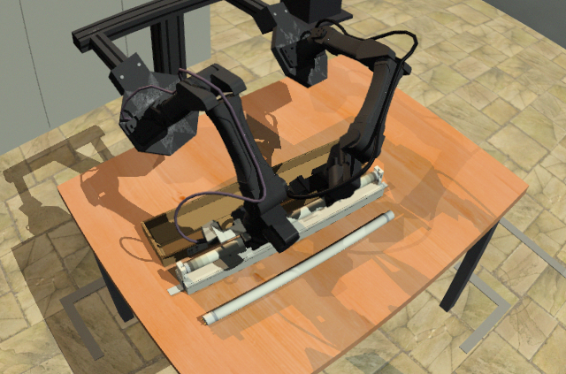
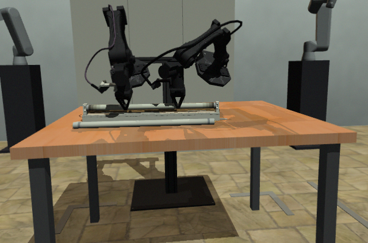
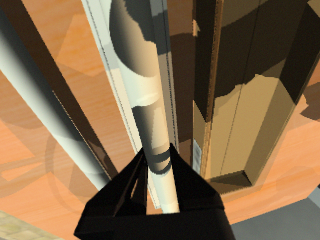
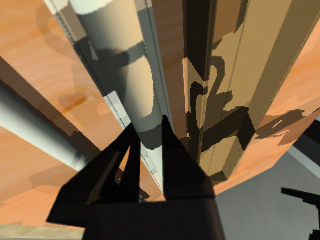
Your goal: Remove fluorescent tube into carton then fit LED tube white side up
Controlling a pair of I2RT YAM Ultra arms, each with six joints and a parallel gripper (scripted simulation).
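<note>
Right now my right hand is 12 cm to the right of the light fixture, 1 cm short of it and 1 cm above it.
The light fixture lies 1 cm behind my left hand, 12 cm to the right of it and 1 cm below it.
</note>
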